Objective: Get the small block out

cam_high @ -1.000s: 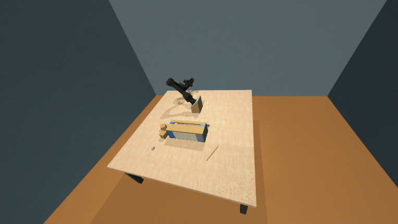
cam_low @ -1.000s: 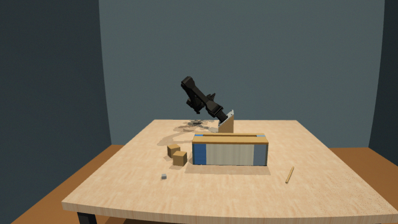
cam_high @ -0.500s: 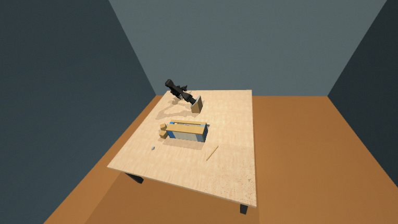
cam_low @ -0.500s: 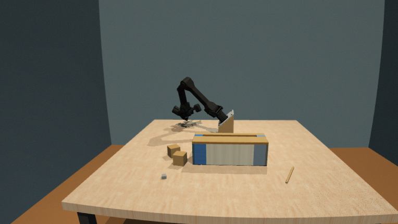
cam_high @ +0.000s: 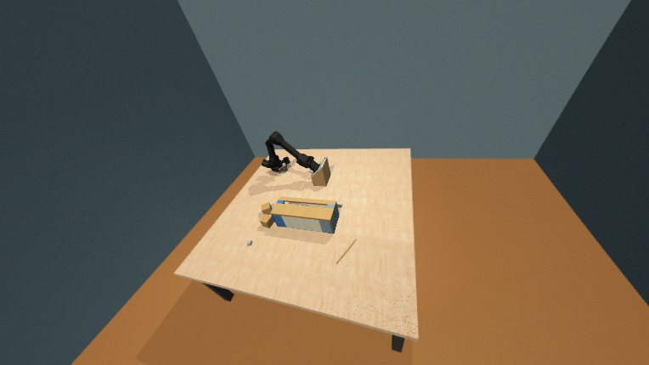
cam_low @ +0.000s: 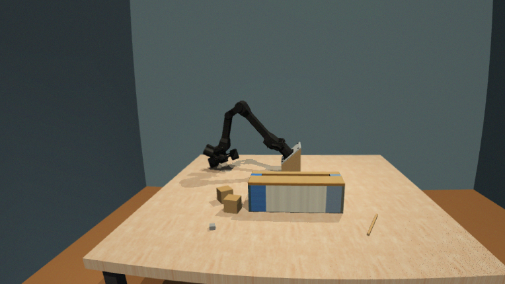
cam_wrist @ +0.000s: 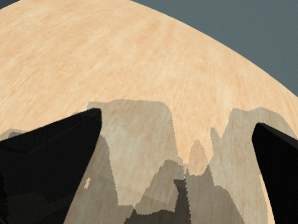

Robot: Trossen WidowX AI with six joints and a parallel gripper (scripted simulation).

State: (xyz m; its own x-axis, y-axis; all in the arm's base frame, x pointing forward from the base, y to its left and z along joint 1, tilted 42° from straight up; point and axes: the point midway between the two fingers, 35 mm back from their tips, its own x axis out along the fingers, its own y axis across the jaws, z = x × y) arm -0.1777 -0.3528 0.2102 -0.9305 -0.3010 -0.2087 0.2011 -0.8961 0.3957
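The box is 550 mm ahead of my gripper tip, 440 mm to the left of it and 30 mm above it. The rest, counted from my gripper tip: purple-blue block: 560 mm ahead, 420 mm to the left, 50 mm above; thin wooden stick: 750 mm ahead, 720 mm to the left, 30 mm below; tiny grey cube: 810 mm ahead, 130 mm to the left, 30 mm below.
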